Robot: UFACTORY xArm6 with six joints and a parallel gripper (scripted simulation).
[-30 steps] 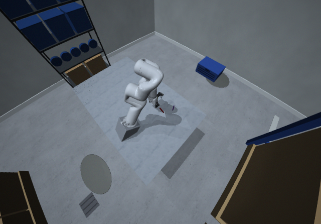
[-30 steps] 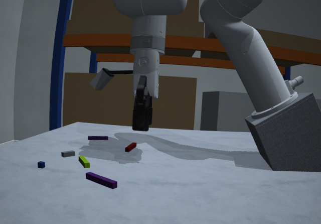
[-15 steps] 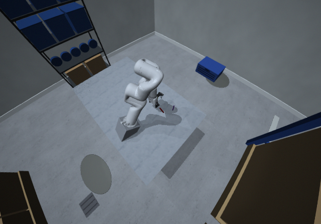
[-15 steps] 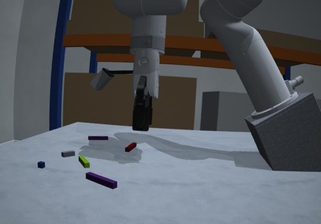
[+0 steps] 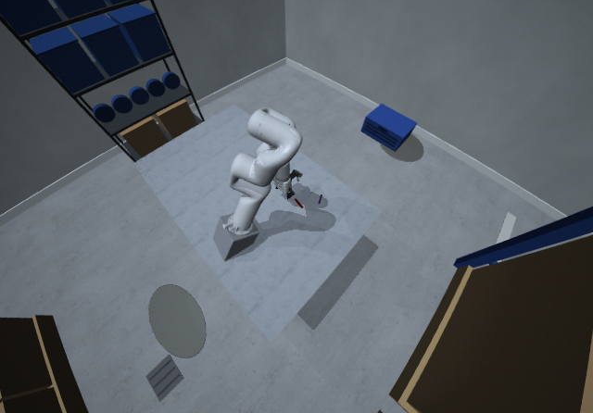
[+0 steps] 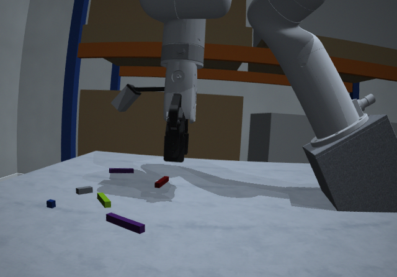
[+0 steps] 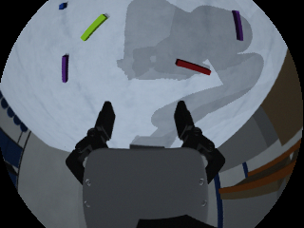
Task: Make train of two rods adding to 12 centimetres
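Now: the lime rod 110 mm ahead of my hand, 80 mm to the left of it and 80 mm below it. The rest, counted from my hand: red rod: 90 mm to the right, 80 mm below, 40 mm ahead; small blue rod: 170 mm ahead, 140 mm to the left, 80 mm below; grey rod: 160 mm ahead, 80 mm below, 40 mm to the left.
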